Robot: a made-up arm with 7 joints.
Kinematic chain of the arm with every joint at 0, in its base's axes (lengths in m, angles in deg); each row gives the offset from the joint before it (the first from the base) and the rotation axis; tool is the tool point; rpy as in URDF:
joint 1: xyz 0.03 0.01 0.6 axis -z
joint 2: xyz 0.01 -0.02 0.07 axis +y
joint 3: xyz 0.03 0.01 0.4 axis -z
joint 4: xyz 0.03 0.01 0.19 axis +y
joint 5: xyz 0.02 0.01 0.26 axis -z
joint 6: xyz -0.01 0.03 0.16 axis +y
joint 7: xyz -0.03 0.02 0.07 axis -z
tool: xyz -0.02 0 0.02 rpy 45.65 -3.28 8.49
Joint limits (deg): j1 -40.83..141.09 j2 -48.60..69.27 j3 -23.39..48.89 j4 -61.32..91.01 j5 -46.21..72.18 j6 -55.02..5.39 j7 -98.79..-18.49
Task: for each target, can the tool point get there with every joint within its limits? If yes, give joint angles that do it. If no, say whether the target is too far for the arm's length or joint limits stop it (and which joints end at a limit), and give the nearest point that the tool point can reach.
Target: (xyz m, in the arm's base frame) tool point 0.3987 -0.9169 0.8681
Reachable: yes | joints 65.40 59.20 12.95 49.81 -15.63 -49.63 -31.27
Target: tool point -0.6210 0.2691 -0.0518
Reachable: no: joint limits stop it (at a limit: joint 1, joint 2, joint 4, joint 5, joint 6, joint 7) | nearest point -0.7138 -0.1410 0.4274 | short by 0.638 m
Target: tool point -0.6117 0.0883 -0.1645
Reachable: no: joint limits stop it (at a limit: joint 1, joint 2, joint 4, joint 5, joint 6, joint 7) | nearest point -0.6713 -0.2271 0.3719 | short by 0.625 m
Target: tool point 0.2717 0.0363 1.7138
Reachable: yes | joints -11.57 2.21 28.39 22.19 9.61 -35.52 -73.25
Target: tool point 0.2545 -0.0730 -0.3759
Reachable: no: joint limits stop it (at a limit: joint 2, joint 4, joint 5, joint 6, joint 7) | nearest point 0.7009 -0.2380 0.3175 | short by 0.841 m
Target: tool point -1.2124 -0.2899 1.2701
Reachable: no: too far | nearest point -0.8521 -0.2029 1.2017 | short by 0.377 m
